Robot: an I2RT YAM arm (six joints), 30 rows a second.
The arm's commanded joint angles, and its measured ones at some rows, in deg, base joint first. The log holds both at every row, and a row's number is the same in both.
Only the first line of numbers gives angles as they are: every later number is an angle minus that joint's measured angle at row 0.
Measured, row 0: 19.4 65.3 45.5 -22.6 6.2 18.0
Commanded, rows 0 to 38: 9.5 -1.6 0.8 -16.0 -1.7 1.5; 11.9 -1.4 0.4 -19.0 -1.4 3.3; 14.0 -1.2 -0.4 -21.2 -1.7 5.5; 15.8 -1.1 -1.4 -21.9 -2.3 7.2; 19.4 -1.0 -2.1 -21.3 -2.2 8.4; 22.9 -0.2 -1.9 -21.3 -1.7 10.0; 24.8 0.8 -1.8 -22.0 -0.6 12.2; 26.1 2.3 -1.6 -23.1 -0.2 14.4; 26.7 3.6 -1.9 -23.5 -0.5 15.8; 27.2 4.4 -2.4 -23.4 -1.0 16.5; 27.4 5.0 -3.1 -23.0 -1.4 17.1; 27.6 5.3 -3.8 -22.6 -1.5 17.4; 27.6 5.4 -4.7 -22.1 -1.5 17.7; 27.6 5.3 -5.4 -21.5 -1.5 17.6; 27.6 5.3 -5.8 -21.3 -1.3 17.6; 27.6 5.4 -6.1 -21.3 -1.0 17.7; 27.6 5.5 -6.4 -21.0 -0.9 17.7; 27.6 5.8 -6.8 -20.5 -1.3 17.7; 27.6 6.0 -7.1 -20.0 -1.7 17.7; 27.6 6.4 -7.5 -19.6 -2.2 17.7; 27.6 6.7 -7.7 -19.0 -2.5 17.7; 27.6 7.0 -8.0 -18.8 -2.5 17.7; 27.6 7.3 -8.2 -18.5 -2.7 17.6; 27.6 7.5 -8.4 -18.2 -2.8 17.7; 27.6 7.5 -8.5 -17.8 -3.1 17.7; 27.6 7.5 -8.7 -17.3 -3.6 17.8; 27.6 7.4 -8.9 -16.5 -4.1 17.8; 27.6 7.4 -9.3 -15.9 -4.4 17.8; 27.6 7.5 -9.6 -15.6 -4.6 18.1; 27.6 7.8 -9.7 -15.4 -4.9 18.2; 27.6 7.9 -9.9 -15.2 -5.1 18.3; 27.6 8.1 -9.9 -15.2 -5.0 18.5; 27.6 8.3 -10.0 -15.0 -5.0 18.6; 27.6 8.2 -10.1 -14.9 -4.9 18.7; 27.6 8.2 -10.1 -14.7 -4.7 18.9; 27.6 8.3 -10.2 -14.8 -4.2 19.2; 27.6 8.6 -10.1 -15.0 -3.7 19.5; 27.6 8.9 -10.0 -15.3 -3.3 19.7; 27.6 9.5 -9.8 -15.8 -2.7 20.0
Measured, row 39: 27.5 8.2 -9.6 -15.1 -4.7 18.3
